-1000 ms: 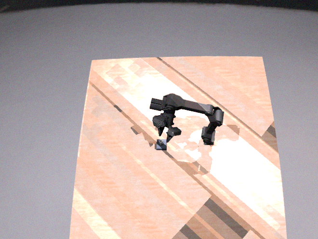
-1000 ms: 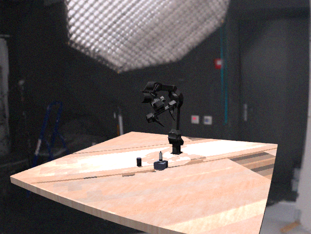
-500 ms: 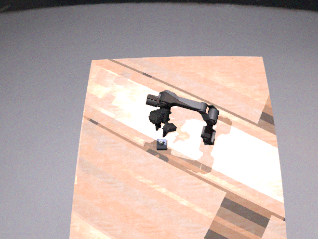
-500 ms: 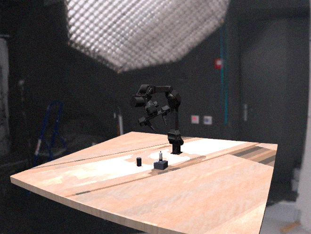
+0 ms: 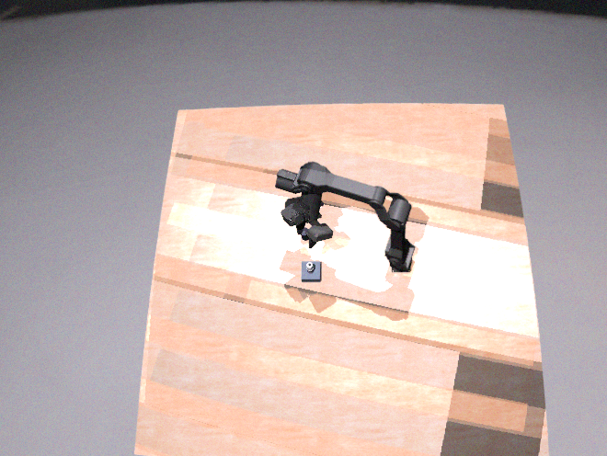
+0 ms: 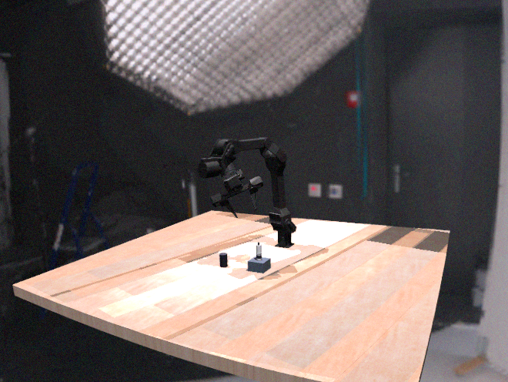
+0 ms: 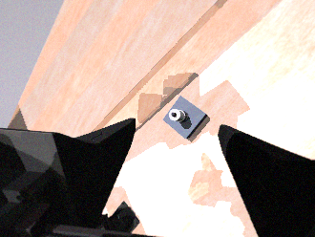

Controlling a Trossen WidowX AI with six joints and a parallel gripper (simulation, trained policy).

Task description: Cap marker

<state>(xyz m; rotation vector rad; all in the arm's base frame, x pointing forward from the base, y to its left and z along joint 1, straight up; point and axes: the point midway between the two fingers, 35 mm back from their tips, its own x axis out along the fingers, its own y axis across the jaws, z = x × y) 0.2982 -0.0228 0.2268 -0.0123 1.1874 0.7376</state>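
Right now the dark cap is 17 cm below my gripper tip, 9 cm to the right of it and 2 cm ahead of it. Round my gripper tip: blue-grey holder block: 18 cm below, 4 cm to the left, 1 cm behind.
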